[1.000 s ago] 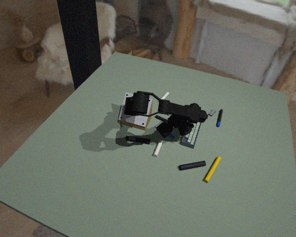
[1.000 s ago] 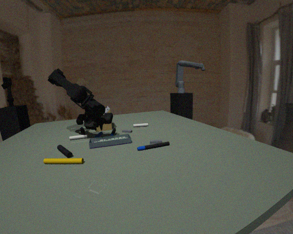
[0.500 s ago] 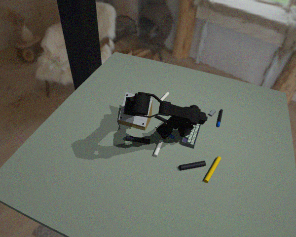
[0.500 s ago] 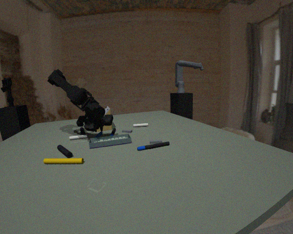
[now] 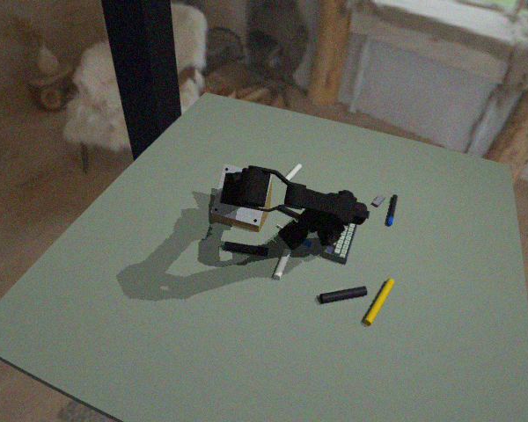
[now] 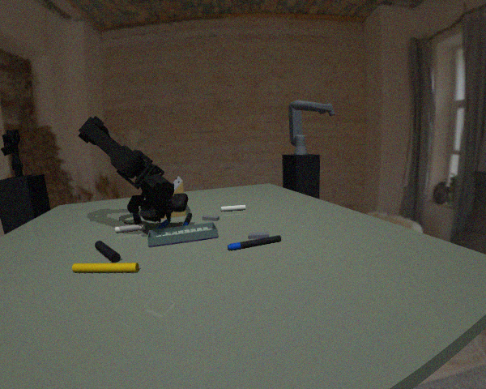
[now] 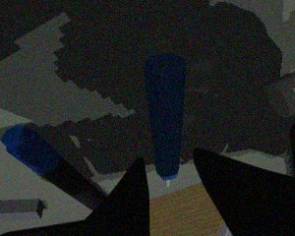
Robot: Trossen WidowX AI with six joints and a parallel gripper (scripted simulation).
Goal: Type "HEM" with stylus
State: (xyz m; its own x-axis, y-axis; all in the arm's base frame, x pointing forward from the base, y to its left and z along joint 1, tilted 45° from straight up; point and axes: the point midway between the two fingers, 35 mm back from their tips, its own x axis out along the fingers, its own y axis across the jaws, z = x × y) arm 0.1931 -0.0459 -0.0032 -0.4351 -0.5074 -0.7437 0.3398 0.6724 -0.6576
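My gripper tip is now 20 mm past the blue stylus, 10 mm to the right of it and 10 mm above it. From my gripper tip the other things lie so: yellow cylinder 280 mm ahead, 140 mm to the right, 10 mm below; then grey eraser 250 mm to the left, 210 mm ahead, 10 mm below.
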